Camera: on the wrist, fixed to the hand. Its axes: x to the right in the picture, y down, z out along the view.
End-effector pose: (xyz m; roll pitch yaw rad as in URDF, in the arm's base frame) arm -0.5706 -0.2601 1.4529 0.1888 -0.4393 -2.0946
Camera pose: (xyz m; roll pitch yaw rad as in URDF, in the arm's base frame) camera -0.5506 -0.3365 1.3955 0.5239 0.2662 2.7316
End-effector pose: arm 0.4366 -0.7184 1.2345 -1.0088 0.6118 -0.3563
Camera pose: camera 0.3966 -0.7572 1.1544 -0.7730 -0.7115 -1.3030
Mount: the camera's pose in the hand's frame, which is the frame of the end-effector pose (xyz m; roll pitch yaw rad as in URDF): 0.0264 0.0403 -0.0849 0.0699 0.0999 -1.5836
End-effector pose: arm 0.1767 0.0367 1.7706 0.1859 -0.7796 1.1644
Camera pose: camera 0.1544 0.1249 1.7351 0.8696 0.2110 -0.2118
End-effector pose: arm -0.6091 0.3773 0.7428 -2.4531 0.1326 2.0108
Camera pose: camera -0.5455 0.4420 0.7789 -2.8958 -0.7819 -2.8162
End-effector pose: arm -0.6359 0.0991 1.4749 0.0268 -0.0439 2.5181
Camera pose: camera -0.6851 0.0821 1.3923 0.1138 0.1271 0.9401
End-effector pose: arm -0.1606 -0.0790 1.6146 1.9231 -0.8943 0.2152
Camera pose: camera -0.2096 -0.0224 1.6772 1.9823 0.6102 0.7775
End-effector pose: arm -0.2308 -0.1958 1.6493 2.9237 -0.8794 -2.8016
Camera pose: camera -0.1871 -0.1581 1.7280 2.3306 0.0850 -1.3137
